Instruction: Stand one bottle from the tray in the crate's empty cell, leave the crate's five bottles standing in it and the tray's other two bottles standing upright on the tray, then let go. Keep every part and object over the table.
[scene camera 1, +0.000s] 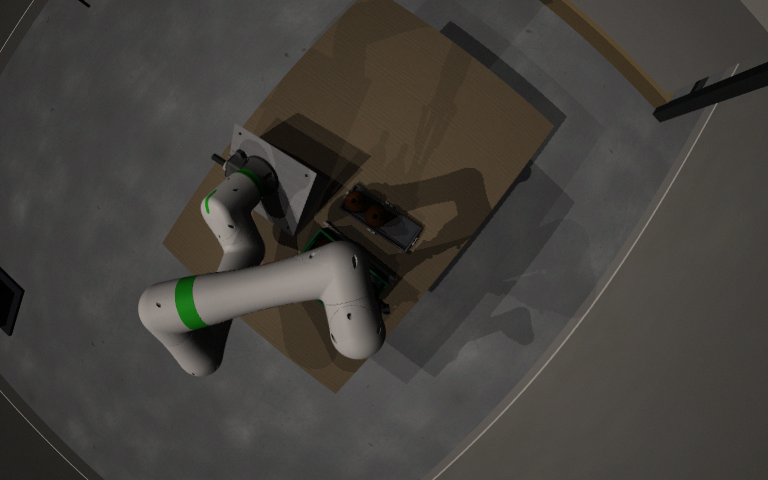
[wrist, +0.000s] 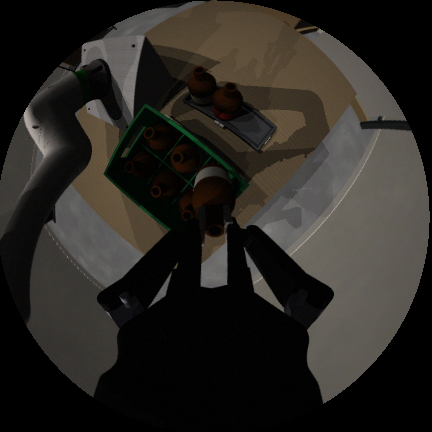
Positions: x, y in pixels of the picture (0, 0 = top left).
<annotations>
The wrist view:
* my gripper: 214, 213
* bottle: 227, 100
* bottle: 201, 85
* bottle: 184, 157
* bottle: 161, 137
</annotations>
